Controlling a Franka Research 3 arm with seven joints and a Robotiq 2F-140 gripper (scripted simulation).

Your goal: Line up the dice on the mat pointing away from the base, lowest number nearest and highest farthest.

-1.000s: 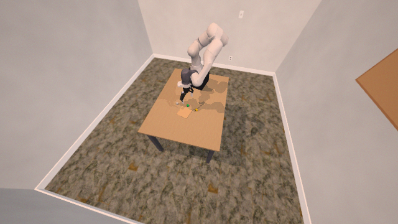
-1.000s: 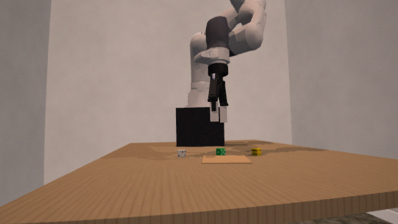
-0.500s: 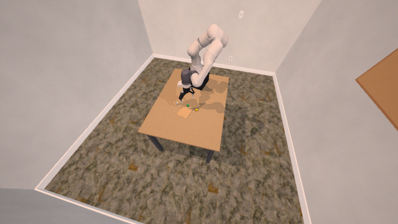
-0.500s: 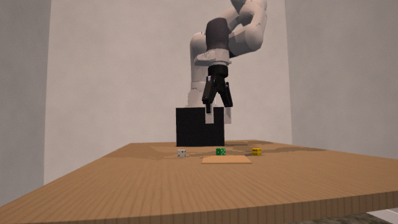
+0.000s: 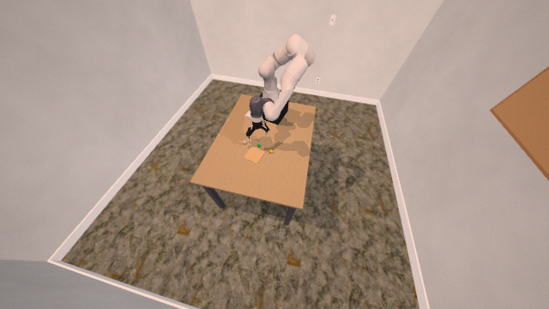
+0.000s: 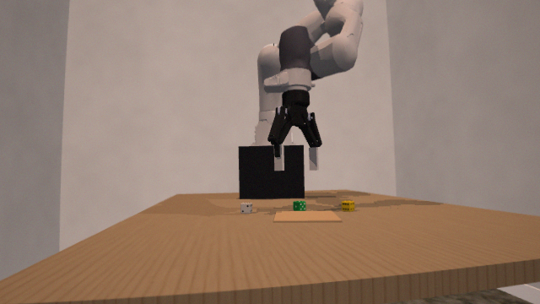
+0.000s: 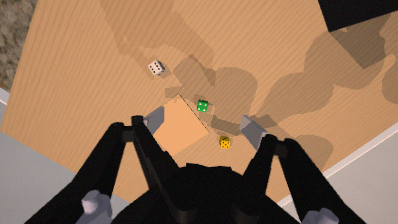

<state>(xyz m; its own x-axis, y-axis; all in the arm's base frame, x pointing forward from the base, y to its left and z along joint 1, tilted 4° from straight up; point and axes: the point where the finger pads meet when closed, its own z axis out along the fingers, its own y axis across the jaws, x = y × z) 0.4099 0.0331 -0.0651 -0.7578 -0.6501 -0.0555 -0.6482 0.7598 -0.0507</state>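
My gripper is now 11 cm above the green die. Also, from my hand: tan mat (12 cm below, 10 cm ahead); then white die (14 cm to the right, 11 cm below, 2 cm ahead); then yellow die (13 cm to the left, 11 cm below, 3 cm ahead).
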